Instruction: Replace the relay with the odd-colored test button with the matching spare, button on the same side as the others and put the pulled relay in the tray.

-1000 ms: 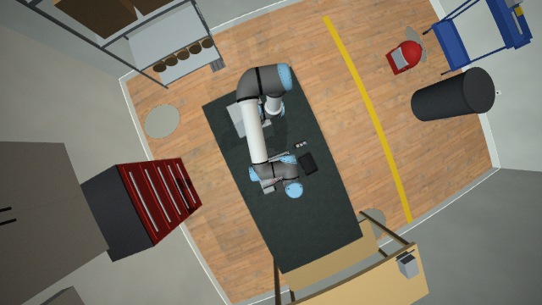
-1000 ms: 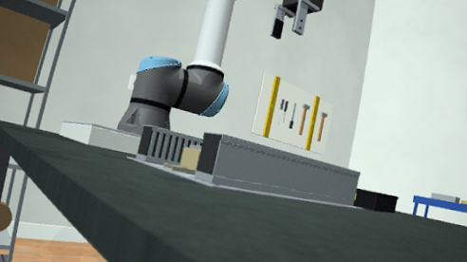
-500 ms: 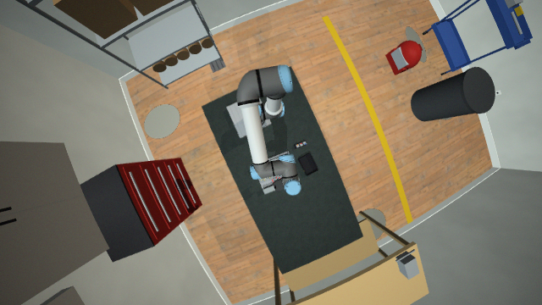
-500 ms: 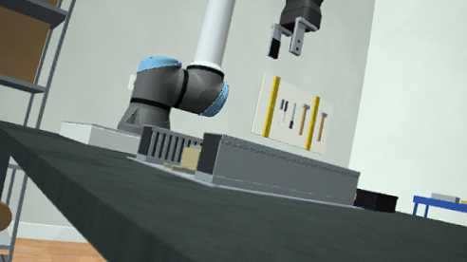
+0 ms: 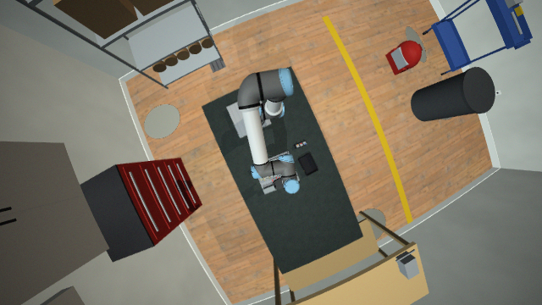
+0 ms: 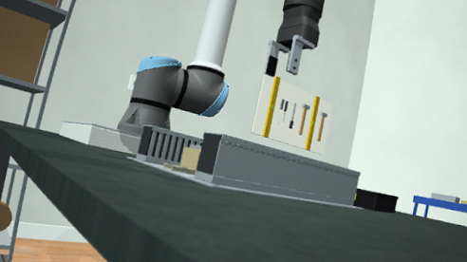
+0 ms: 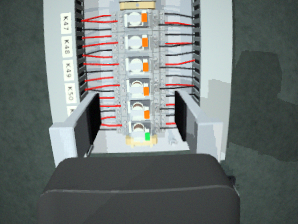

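My hand is 1 cm past the white relay, 8 cm to the right of it and 17 cm above it. Also, from my hand: tray 25 cm to the left, 20 cm below; panel 3 cm to the right, 22 cm below.
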